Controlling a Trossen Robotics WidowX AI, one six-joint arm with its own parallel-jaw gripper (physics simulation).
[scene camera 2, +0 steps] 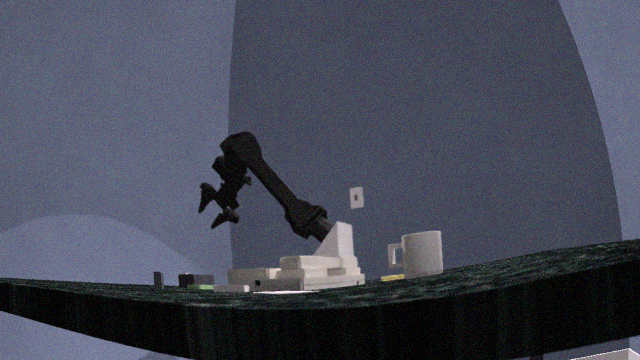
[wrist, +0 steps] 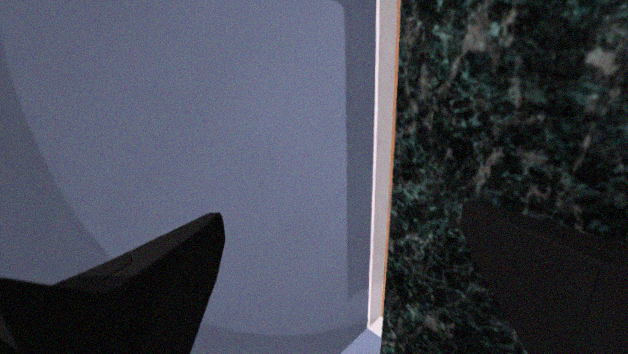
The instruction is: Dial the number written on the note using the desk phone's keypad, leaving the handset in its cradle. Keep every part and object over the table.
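Frame: origin at the arm's base, x ahead, y left, z up, level; millimetres.
Where they show: gripper, between the fingertips: [scene camera 2: 205, 220] [wrist: 343, 220]; arm's base, origin of its link: [scene camera 2: 333, 238].
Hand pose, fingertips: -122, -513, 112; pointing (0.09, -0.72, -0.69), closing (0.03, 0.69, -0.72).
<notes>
Things, the pixels of their top centre, and the offset from my fingertips, as dx, dy, dz. Level surfaces: height alone.
- white desk phone, centre of its top: [scene camera 2: 297, 268] +447, +554, -197
- thin white sheet, centre of its top: [scene camera 2: 283, 292] +667, +632, -238
- white mug, centre of its top: [scene camera 2: 413, 235] +365, +767, -153
- flat yellow item, centre of its top: [scene camera 2: 398, 274] +257, +708, -228
- small dark upright block, centre of its top: [scene camera 2: 158, 272] +640, +358, -206
- dark box, centre of its top: [scene camera 2: 195, 272] +344, +213, -198
- green item, centre of its top: [scene camera 2: 206, 284] +404, +295, -229
- pale flat block, centre of its top: [scene camera 2: 230, 285] +601, +500, -228
- marbled table, height of its surface: dz -239
The white desk phone [scene camera 2: 295, 284] stands on the dark table in scene camera 2, seen low from the side; its key faces cannot be made out. Pale blocky parts on top look like the handset lying in its cradle, but the parts are hard to separate. A thin white sheet [scene camera 2: 285, 292] lies in front of the phone and may be the note; no number can be read. My gripper [scene camera 2: 206, 219] [wrist: 343, 220] is open and empty, high above the table, left of the phone in scene camera 2. The phone does not show in the wrist view.
A white mug [scene camera 2: 422, 254] stands right of the phone, beside a flat yellow item [scene camera 2: 392, 277]. On the left are a small dark upright block [scene camera 2: 158, 280], a dark box [scene camera 2: 202, 280], a green item [scene camera 2: 200, 287] and a pale flat block [scene camera 2: 232, 288]. The marbled table [wrist: 500, 100] fills the wrist view's right side.
</notes>
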